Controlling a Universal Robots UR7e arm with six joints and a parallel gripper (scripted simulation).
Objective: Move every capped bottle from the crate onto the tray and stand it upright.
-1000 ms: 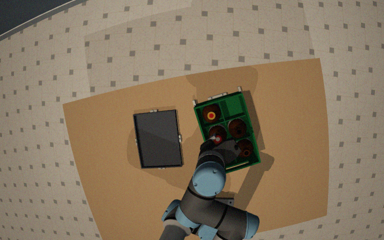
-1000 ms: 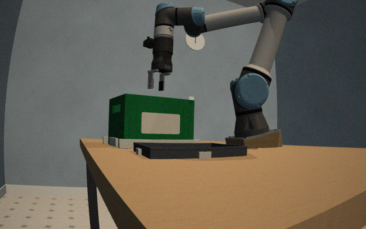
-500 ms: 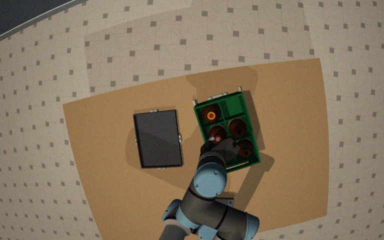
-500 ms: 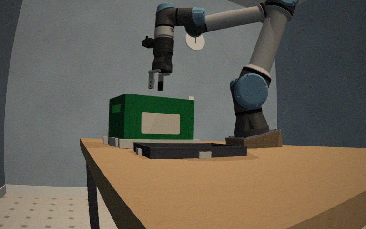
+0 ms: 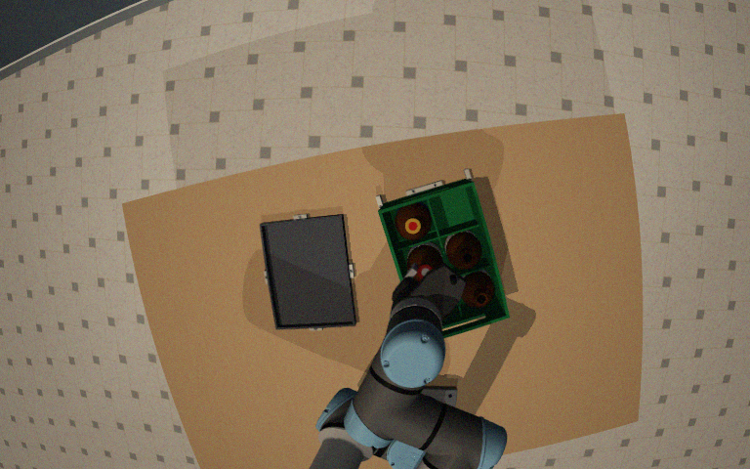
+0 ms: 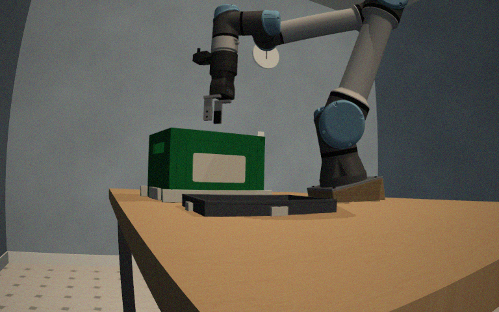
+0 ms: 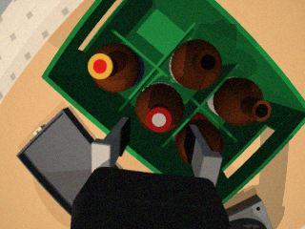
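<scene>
Now: hand 140 mm above the red-capped bottle. Round my hand: dark grey tray (260 mm to the left, 210 mm below, 20 mm behind); green crate (140 mm below, 40 mm to the right, 10 mm ahead); open bottle (140 mm below, 80 mm behind, 20 mm to the right).
</scene>
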